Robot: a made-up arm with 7 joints. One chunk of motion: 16 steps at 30 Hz.
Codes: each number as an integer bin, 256 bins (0 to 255) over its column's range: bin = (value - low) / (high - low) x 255, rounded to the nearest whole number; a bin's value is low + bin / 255 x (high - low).
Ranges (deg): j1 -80.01..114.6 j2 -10..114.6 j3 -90.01..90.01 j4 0..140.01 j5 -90.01..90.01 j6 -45.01..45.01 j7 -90.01..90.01
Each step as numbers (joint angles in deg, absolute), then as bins.
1 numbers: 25.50 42.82 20.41 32.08 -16.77 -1.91 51.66
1 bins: 138 108 156 58 104 122 201
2 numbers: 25.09 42.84 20.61 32.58 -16.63 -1.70 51.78
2 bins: 138 108 157 59 104 123 201
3 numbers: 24.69 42.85 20.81 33.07 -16.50 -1.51 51.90
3 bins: 137 108 157 60 104 123 201
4 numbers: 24.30 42.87 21.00 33.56 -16.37 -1.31 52.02
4 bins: 137 108 157 61 104 124 201
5 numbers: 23.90 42.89 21.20 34.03 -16.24 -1.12 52.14
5 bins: 136 108 158 62 104 124 201
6 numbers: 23.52 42.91 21.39 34.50 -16.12 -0.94 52.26
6 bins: 136 108 158 63 105 125 202
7 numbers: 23.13 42.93 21.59 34.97 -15.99 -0.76 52.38
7 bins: 135 108 158 64 105 125 202
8 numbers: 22.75 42.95 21.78 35.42 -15.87 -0.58 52.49
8 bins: 135 108 158 65 105 126 202
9 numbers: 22.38 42.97 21.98 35.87 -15.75 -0.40 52.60
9 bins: 134 108 159 65 105 126 202
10 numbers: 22.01 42.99 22.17 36.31 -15.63 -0.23 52.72
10 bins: 134 108 159 66 105 127 202
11 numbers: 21.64 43.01 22.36 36.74 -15.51 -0.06 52.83
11 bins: 133 108 159 67 106 127 202
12 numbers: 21.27 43.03 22.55 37.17 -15.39 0.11 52.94
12 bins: 133 109 159 68 106 128 202
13 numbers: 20.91 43.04 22.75 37.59 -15.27 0.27 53.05
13 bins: 132 109 160 68 106 128 203
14 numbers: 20.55 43.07 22.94 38.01 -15.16 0.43 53.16
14 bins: 132 109 160 69 106 129 203
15 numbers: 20.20 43.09 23.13 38.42 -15.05 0.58 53.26
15 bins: 131 109 160 70 106 129 203
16 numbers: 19.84 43.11 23.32 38.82 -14.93 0.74 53.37
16 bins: 131 109 161 71 106 130 203
